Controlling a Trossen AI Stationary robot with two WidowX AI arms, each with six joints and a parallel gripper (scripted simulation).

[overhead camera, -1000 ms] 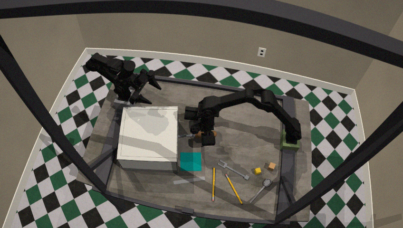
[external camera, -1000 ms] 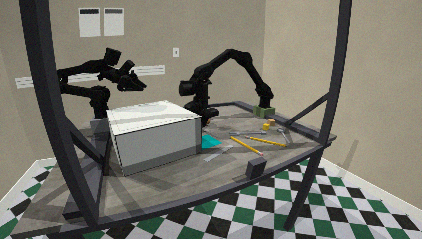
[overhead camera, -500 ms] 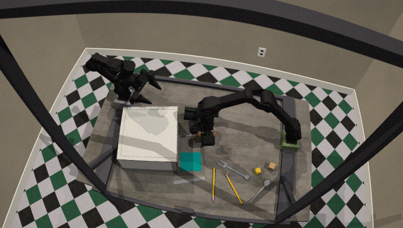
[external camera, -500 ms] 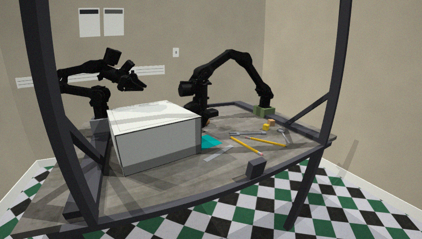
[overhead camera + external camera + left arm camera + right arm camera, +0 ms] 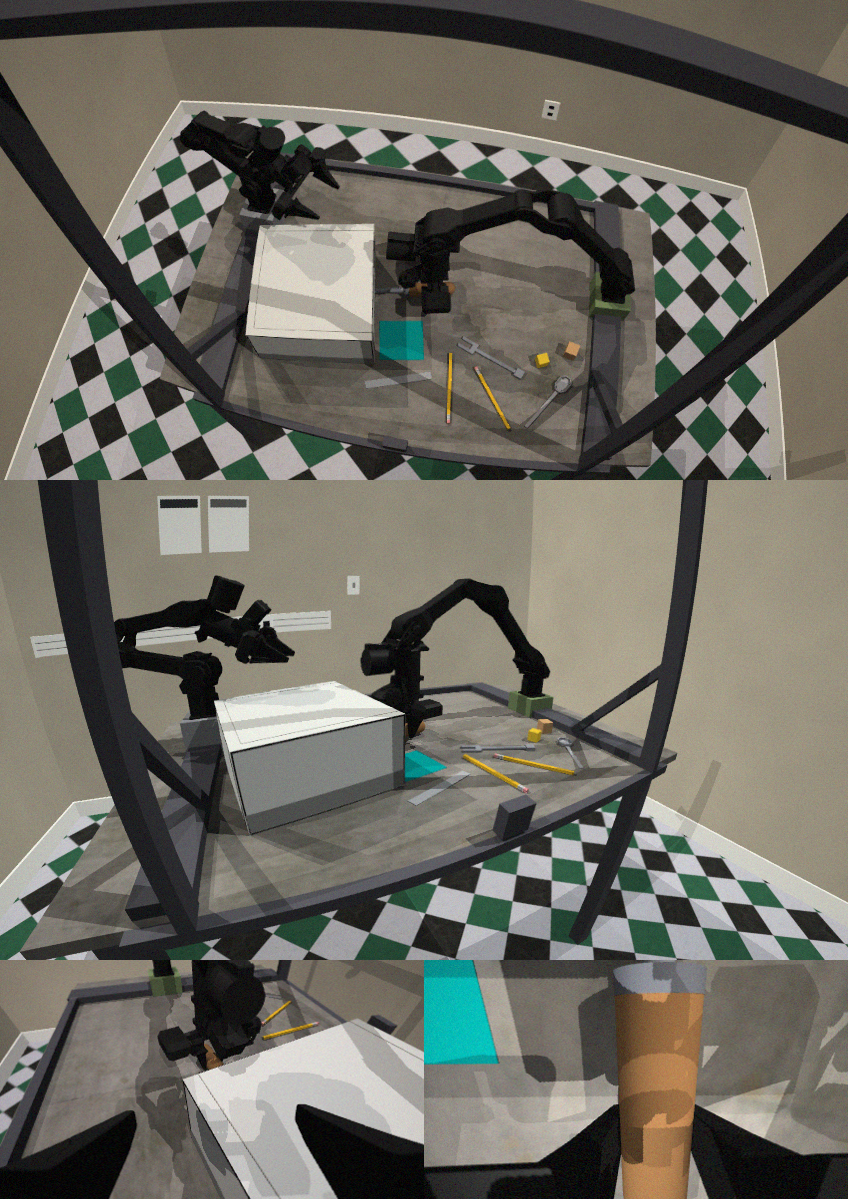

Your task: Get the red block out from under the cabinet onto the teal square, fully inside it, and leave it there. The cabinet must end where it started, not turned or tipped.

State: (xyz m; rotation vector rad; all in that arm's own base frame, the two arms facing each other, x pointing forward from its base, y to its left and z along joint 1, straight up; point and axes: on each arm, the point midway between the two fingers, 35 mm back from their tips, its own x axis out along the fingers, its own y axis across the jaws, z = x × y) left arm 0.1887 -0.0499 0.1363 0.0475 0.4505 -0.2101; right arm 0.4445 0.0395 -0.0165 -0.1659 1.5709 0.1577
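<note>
Right now the teal square is 140 mm behind my right hand, 40 mm to the left of it and 40 mm below it. From my right hand the other things lie so: grey strip (240 mm behind, 20 mm to the left, 40 mm below); red block (170 mm behind, 220 mm to the left, 20 mm below); forked wrench (140 mm behind, 180 mm to the right, 30 mm below).
</note>
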